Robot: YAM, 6 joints.
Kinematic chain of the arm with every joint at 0, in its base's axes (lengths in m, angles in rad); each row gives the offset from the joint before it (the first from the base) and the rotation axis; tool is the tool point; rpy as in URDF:
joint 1: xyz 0 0 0.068 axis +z
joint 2: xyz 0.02 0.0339 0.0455 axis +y
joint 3: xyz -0.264 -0.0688 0 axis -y
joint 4: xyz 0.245 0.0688 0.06 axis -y
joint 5: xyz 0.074 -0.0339 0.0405 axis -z
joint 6: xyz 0.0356 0 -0.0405 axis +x
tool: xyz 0 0 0 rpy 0 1.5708 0
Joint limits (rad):
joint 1: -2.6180..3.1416
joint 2: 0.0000..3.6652
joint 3: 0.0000..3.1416
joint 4: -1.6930..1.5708
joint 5: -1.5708..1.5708
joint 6: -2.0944..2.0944
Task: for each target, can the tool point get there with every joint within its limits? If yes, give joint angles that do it. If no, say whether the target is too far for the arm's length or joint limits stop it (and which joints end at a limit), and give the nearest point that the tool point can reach.
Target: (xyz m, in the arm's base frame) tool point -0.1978 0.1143 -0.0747
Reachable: yes | joints 2.6289 2.4287 0.5990 0.3818 0.0717 1.3055
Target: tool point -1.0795 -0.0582 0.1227
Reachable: no: too far | nearest point -0.6455 -0.0044 0.1189 | short by 0.437 m
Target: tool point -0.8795 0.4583 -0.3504
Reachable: no: too far | nearest point -0.5186 0.2702 -0.1561 | short by 0.451 m
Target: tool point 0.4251 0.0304 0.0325
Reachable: yes | joints 0.0969 2.3490 1.3930 -0.3296 0.3113 -0.4422
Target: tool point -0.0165 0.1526 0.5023
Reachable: yes | joints 1.8757 1.1983 1.8759 -1.3419 1.0045 0.0008
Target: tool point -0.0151 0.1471 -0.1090
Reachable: yes | joints 1.4680 2.9055 0.9097 -0.7443 -1.0097 -1.5579
